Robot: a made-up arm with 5 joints.
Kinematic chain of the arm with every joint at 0, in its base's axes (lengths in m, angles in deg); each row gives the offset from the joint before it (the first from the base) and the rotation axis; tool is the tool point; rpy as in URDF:
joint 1: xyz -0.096 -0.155 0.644 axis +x
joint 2: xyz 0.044 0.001 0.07 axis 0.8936 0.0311 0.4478
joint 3: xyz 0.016 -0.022 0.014 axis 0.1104 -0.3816 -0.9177
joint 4: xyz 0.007 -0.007 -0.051 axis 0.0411 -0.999 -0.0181
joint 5: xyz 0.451 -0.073 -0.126 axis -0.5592 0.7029 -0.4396
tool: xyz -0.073 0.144 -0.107 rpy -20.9 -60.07 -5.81
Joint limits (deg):
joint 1: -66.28..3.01
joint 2: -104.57..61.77
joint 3: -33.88..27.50
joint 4: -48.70..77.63
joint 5: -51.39..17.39
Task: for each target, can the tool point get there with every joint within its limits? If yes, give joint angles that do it. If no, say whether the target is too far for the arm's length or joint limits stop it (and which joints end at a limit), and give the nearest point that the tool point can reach.
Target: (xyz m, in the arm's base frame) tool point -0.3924 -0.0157 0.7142
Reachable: no: joint limits stop it (at a limit: joint 1, joint 2, joint 3, joint 4, joint 5) | nearest point -0.2025 0.2219 0.4878 | short by 0.379 m
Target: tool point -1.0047 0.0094 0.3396
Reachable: no: too far | nearest point -0.2072 0.0440 0.2755 | short by 0.801 m
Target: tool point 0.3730 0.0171 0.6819
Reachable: yes | joints -33.93 -11.32 -14.80 50.94 -22.80
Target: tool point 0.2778 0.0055 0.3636
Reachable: yes | joints -50.30 40.15 -3.73 2.17 -32.84
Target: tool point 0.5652 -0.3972 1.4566
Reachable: no: too far | nearest point 0.2273 -0.2867 1.0859 | short by 0.514 m
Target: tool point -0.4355 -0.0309 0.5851
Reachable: no: joint limits stop it (at a limit: joint 2, joint 3, joint 4, joint 5) | nearest point -0.2025 0.2136 0.4691 | short by 0.357 m
